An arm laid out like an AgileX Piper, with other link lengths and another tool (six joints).
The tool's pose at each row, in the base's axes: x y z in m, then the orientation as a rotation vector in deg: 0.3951, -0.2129, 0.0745, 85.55, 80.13, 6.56; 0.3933, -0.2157, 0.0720, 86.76, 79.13, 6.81; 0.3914, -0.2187, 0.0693, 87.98, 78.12, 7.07; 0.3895, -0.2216, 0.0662, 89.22, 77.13, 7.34; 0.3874, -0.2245, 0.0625, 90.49, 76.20, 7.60; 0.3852, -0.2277, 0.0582, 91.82, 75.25, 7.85; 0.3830, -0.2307, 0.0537, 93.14, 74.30, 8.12; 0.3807, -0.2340, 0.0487, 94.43, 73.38, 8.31; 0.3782, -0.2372, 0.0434, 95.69, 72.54, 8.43; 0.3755, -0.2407, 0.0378, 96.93, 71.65, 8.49; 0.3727, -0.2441, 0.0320, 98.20, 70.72, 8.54; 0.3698, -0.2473, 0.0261, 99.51, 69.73, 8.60
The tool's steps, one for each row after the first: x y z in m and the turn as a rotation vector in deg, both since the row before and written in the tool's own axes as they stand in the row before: -0.0014, -0.0036, 0.0016, 0.46, -0.26, 1.22; -0.0015, -0.0038, 0.0018, 0.46, -0.26, 1.24; -0.0013, -0.0040, 0.0019, 0.49, -0.22, 1.24; -0.0012, -0.0045, 0.0021, 0.54, -0.17, 1.22; -0.0012, -0.0050, 0.0026, 0.60, -0.17, 1.25; -0.0011, -0.0051, 0.0026, 0.59, -0.15, 1.25; -0.0012, -0.0055, 0.0030, 0.62, -0.18, 1.18; -0.0012, -0.0058, 0.0031, 0.66, -0.16, 1.09; -0.0015, -0.0061, 0.0033, 0.65, -0.23, 1.08; -0.0015, -0.0063, 0.0034, 0.68, -0.24, 1.11; -0.0014, -0.0063, 0.0033, 0.69, -0.26, 1.17
